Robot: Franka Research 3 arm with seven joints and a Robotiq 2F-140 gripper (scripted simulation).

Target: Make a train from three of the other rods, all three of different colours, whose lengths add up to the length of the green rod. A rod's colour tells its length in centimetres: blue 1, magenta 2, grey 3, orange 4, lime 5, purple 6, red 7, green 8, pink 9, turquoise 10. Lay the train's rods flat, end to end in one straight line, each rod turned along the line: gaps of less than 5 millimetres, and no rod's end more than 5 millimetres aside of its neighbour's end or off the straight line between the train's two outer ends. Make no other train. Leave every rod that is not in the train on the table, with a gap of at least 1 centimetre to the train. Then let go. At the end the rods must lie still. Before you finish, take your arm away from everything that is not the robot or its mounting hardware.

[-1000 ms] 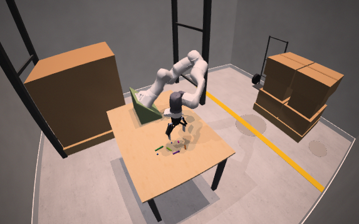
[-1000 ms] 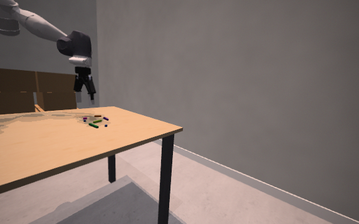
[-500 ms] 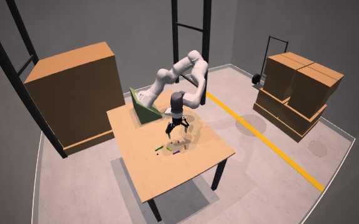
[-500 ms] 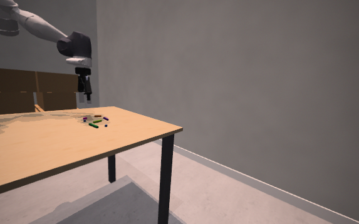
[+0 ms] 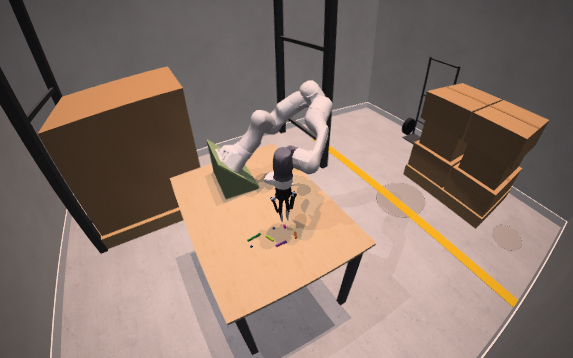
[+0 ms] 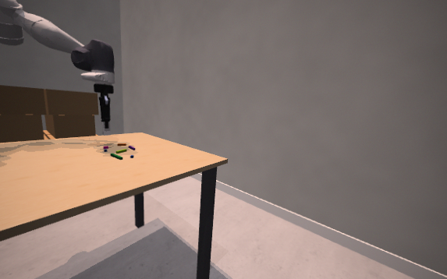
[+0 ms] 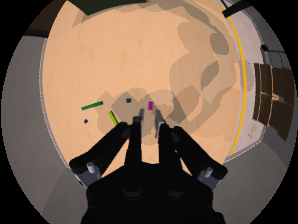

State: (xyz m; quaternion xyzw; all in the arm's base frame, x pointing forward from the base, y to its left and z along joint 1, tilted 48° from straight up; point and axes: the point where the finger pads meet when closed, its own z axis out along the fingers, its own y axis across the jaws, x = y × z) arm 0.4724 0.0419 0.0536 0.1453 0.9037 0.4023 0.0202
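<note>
Right now my hand is 100 mm above the magenta rod. The rest, counted from my hand: orange rod 80 mm ahead, 20 mm to the left, 100 mm below; then lime rod 20 mm ahead, 110 mm to the right, 100 mm below; then purple rod 80 mm ahead, 80 mm to the right, 100 mm below.
</note>
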